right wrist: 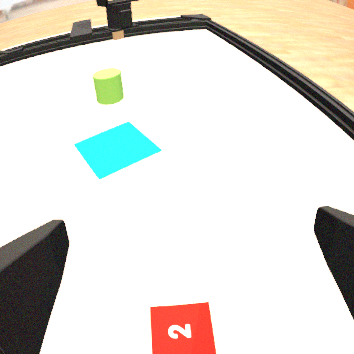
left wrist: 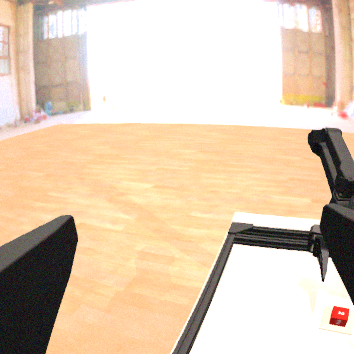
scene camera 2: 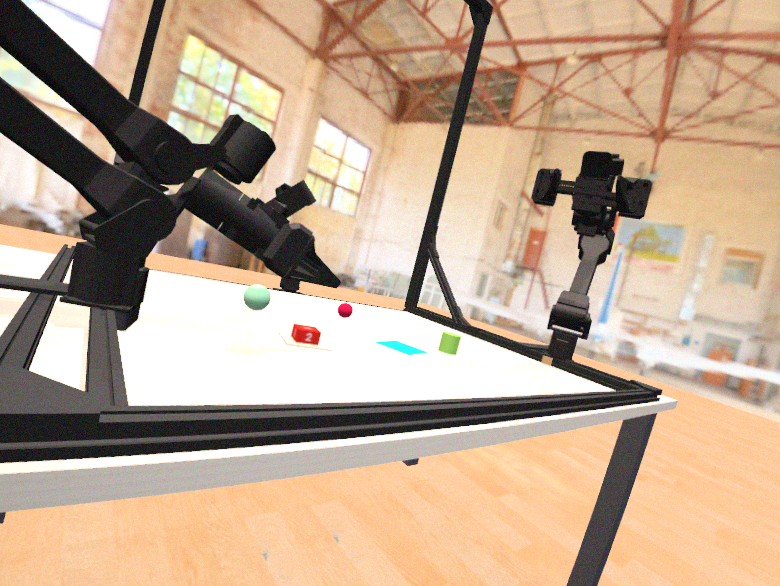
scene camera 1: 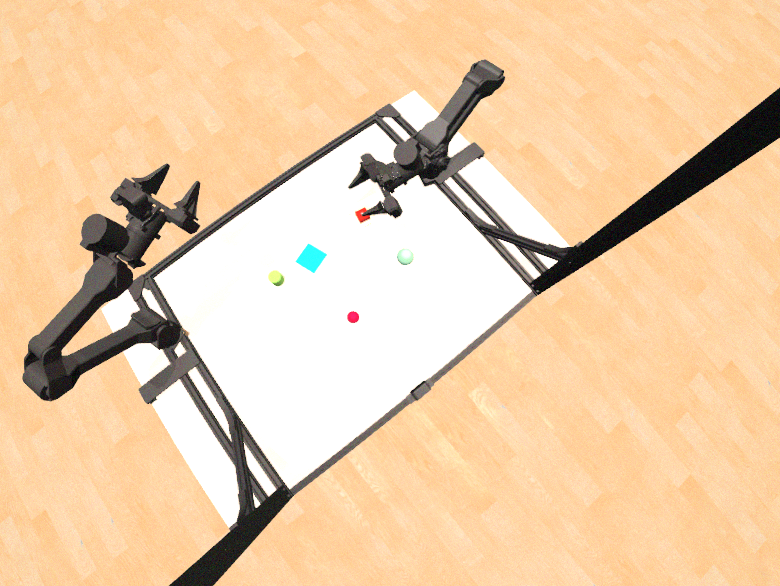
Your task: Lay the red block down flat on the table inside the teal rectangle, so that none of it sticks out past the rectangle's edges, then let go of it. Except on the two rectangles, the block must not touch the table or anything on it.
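Places are measured from the left arm's base along level axes (x ahead, y left, z up), in millimetres.
Pixels of known places: left gripper, fingertip midpoint: [left wrist: 202,223] [scene camera 2: 586,174] [scene camera 1: 183,172]; right gripper, fingertip midpoint: [right wrist: 194,227] [scene camera 2: 329,280] [scene camera 1: 354,201]; left arm's base, origin of the base link: [right wrist: 119,26] [scene camera 2: 558,358] [scene camera 1: 171,336]; right arm's base, origin of the base link: [scene camera 2: 103,302] [scene camera 1: 430,171].
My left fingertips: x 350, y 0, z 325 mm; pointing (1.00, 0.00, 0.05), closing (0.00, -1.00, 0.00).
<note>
Ahead of a thing's pixels: the offset from my left fingertips to its top centre. "spot": to the spot under its first point.
The red block @(dx +228, dy -274, dz -325 mm) [scene camera 1: 360,218] [scene camera 2: 305,334] [left wrist: 339,316] [right wrist: 200,320], marked with a white 2, lies on a pale rectangle @(spot: dx +226, dy -243, dz -343 mm) [scene camera 2: 321,347] [left wrist: 327,328]. The flat teal rectangle @(spot: dx +43, dy -215, dz -343 mm) [scene camera 1: 311,258] [scene camera 2: 401,347] [right wrist: 117,150] is bare, lower left of the block in scene camera 1. My right gripper [scene camera 1: 357,200] [right wrist: 194,227] is open and empty, tilted down above the table near the block; one finger overlaps the block in scene camera 1. The block shows at the bottom of the right wrist view, between the fingers' lines. My left gripper [scene camera 1: 182,175] [left wrist: 202,223] is open and empty, high beyond the table frame.
A green cylinder @(dx -58, dy -168, dz -309 mm) [scene camera 1: 275,277] [scene camera 2: 448,343] [right wrist: 108,87] stands close to the teal rectangle. A mint ball @(dx +175, dy -446, dz -299 mm) [scene camera 1: 405,256] [scene camera 2: 256,297] is lower right of the block in scene camera 1, and a crimson ball @(dx -41, dy -410, dz -313 mm) [scene camera 1: 353,316] [scene camera 2: 344,310] is farther down. Black rails edge the table.
</note>
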